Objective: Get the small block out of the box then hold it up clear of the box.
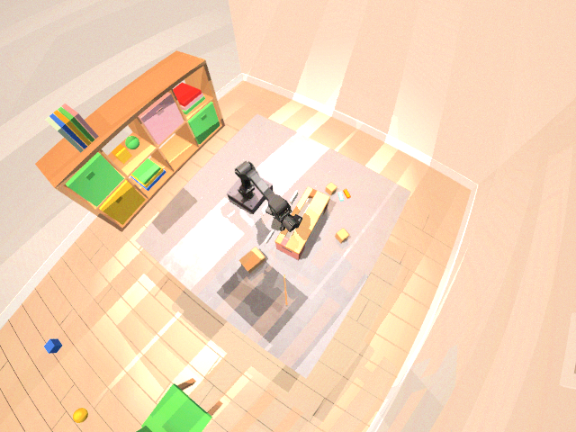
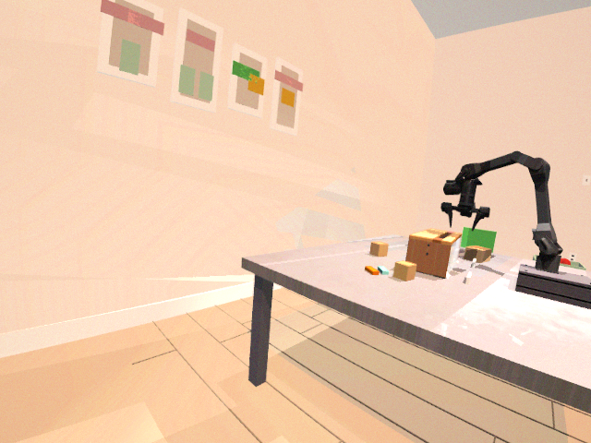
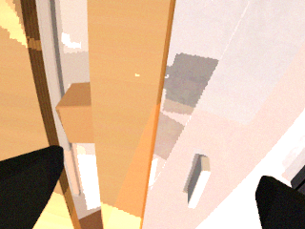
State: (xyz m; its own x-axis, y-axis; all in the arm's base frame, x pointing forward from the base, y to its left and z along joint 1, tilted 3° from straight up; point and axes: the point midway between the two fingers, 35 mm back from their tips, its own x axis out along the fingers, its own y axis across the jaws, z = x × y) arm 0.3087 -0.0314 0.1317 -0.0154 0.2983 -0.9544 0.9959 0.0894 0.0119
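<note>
Now: gripper tip 10 cm above the long wooden box, 5 cm to the right of it and 3 cm short of it. From my gripper tip the other things lie so: teal block: 36 cm to the left, 16 cm ahead, 15 cm below; then flat tan block: 28 cm to the right, 13 cm below, 5 cm behind; then thin yellow stick: 30 cm to the right, 20 cm ahead, 15 cm below.
</note>
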